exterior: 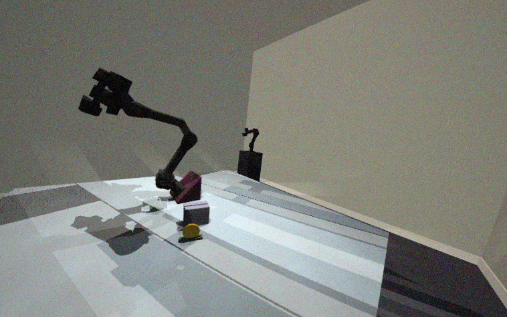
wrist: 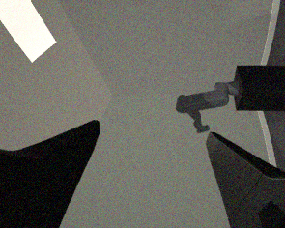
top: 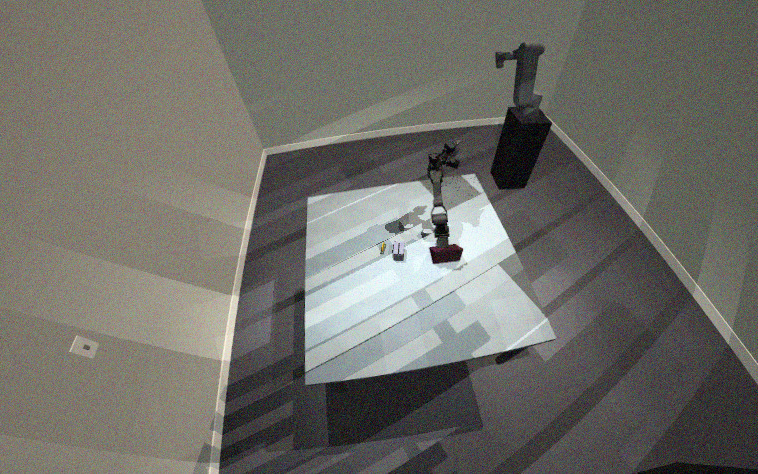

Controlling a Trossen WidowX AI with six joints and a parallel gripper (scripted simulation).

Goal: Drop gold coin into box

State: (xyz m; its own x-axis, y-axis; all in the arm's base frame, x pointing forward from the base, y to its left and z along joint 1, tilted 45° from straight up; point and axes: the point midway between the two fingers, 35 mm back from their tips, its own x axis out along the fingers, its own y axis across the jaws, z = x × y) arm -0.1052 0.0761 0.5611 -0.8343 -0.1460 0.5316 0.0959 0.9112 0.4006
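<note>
The gold coin is 480 mm ahead of my gripper tip, 310 mm to the left of it and 480 mm below it.
</note>
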